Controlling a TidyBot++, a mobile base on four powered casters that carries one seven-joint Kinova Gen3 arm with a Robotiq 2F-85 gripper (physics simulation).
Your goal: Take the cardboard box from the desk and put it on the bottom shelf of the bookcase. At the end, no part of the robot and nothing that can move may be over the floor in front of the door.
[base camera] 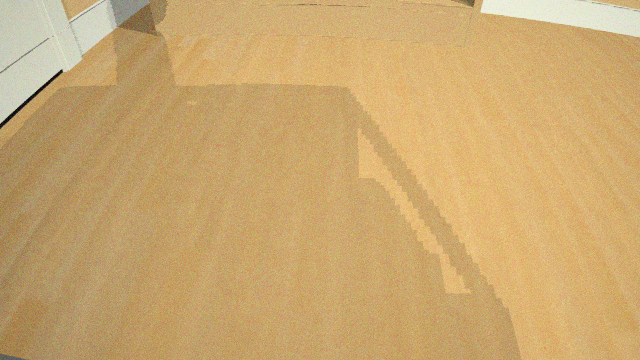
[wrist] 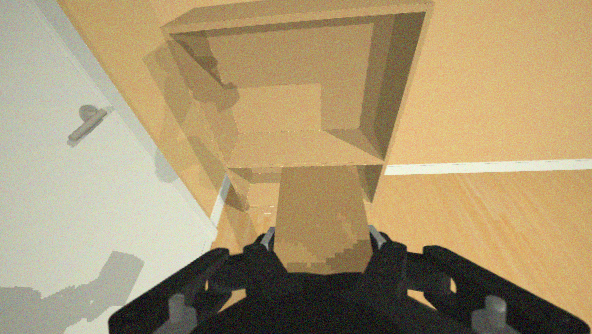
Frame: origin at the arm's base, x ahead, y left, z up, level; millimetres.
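Seen in the pictures: gripper, fingertip midpoint: [wrist: 320,238].
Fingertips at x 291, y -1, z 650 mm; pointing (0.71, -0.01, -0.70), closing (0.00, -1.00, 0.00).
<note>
A point is followed by its place in that frame.
My gripper [wrist: 320,238] @[x 291, y -1, z 650 mm] is shut on the cardboard box [wrist: 320,212] @[x 298, y -1, z 674 mm], one finger on each side, and the box reaches forward from it in the wrist view. The bookcase [wrist: 305,151] [base camera: 315,22] @[x 956, y 39, z -362 mm] stands ahead; in the base view its low front shows at the top edge. In the wrist view, the far end of the box overlaps the lower opening, just below the front edge of the upper compartment's floor. The box hides much of the bottom shelf [wrist: 262,194] @[x 1044, y 333, z -297 mm]. I cannot tell whether the box reaches inside. The desk does not show in these views.
The pale door [wrist: 50,95] @[x 674, y 620, z 609 mm] [base camera: 20,75] @[x 661, y 620, z -338 mm] is on the left, with a lever handle [wrist: 88,126] @[x 656, y 571, z 528 mm] in the wrist view. A white baseboard [wrist: 480,166] @[x 1245, y -1116, z -336 mm] [base camera: 560,15] @[x 1250, y -747, z -369 mm] runs right of the bookcase. Shadows of the robot lie across the wooden floor [base camera: 550,200] @[x 433, y -324, z -397 mm] and the door.
</note>
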